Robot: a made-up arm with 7 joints. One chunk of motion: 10 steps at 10 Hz.
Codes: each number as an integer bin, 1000 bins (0 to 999) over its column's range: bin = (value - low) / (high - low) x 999, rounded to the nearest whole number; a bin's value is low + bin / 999 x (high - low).
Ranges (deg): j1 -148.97..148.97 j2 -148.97..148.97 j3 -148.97..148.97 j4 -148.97..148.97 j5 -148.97..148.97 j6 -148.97..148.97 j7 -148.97..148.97
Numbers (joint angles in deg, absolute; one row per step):
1: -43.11 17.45 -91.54 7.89 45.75 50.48 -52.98
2: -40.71 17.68 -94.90 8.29 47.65 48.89 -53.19
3: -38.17 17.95 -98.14 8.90 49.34 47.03 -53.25
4: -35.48 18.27 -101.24 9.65 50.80 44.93 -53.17
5: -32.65 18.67 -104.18 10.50 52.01 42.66 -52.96
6: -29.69 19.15 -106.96 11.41 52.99 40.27 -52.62
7: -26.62 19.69 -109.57 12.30 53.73 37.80 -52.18
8: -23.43 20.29 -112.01 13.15 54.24 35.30 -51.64
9: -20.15 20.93 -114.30 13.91 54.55 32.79 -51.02
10: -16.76 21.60 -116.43 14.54 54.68 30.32 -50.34
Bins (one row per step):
1: 355 558 193 526 653 669 322
2: 363 559 181 527 659 663 321
3: 372 560 170 529 665 657 321
4: 381 561 160 532 670 650 321
5: 390 562 150 535 674 643 322
6: 400 564 141 538 677 635 323
7: 410 566 132 541 680 626 325
8: 421 568 124 544 681 618 326
9: 432 570 116 546 682 609 328
10: 443 572 109 548 683 601 331

